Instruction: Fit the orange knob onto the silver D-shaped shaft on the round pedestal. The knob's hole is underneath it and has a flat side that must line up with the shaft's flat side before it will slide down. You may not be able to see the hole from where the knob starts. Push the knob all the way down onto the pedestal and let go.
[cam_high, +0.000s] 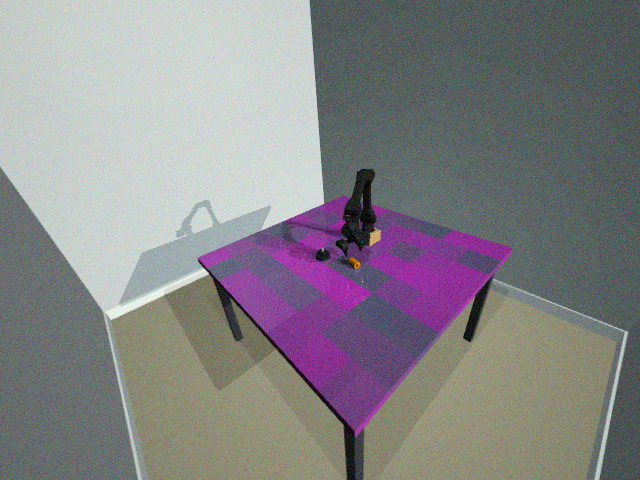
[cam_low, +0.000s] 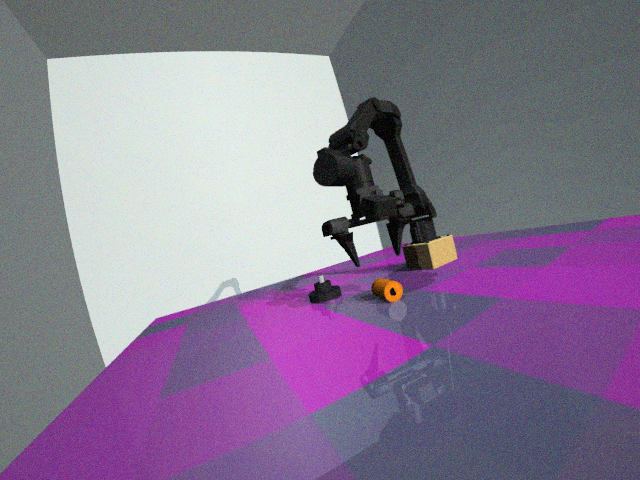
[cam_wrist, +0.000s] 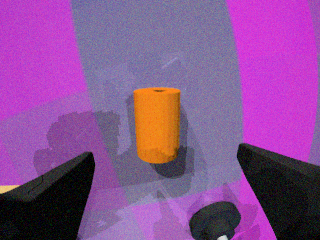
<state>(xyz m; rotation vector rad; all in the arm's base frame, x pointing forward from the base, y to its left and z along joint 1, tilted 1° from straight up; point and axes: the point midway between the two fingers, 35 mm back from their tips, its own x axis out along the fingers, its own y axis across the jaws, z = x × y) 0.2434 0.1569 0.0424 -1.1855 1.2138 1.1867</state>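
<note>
My gripper tip is now 60 mm above the orange knob and 10 mm to the left of it. Also, from my gripper tip: round pedestal 180 mm to the right, 80 mm ahead, 50 mm below.
</note>
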